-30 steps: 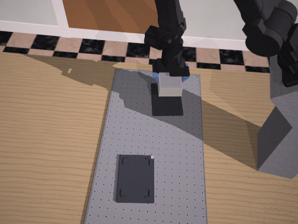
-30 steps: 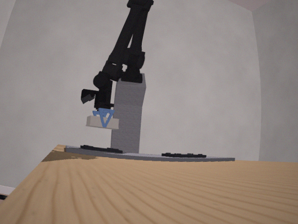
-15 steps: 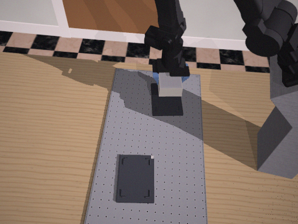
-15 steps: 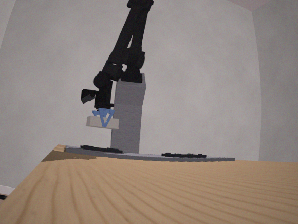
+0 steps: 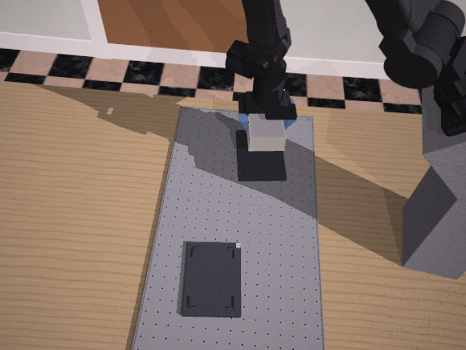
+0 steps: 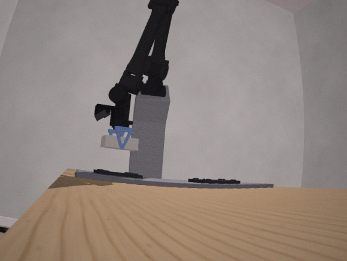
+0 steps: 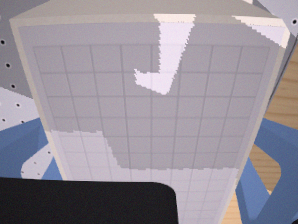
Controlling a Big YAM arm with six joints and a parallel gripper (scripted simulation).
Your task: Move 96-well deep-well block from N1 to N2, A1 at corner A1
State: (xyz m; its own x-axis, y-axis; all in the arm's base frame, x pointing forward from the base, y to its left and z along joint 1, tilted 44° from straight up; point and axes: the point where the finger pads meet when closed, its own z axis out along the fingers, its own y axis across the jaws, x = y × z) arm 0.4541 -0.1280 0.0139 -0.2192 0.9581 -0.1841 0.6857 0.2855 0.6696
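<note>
My gripper is now 10 cm above the dark plate nest N2. Also, from my hand: dark plate nest N1 (2 cm ahead, 36 cm to the left, 10 cm below); white deep-well block (1 cm above).
</note>
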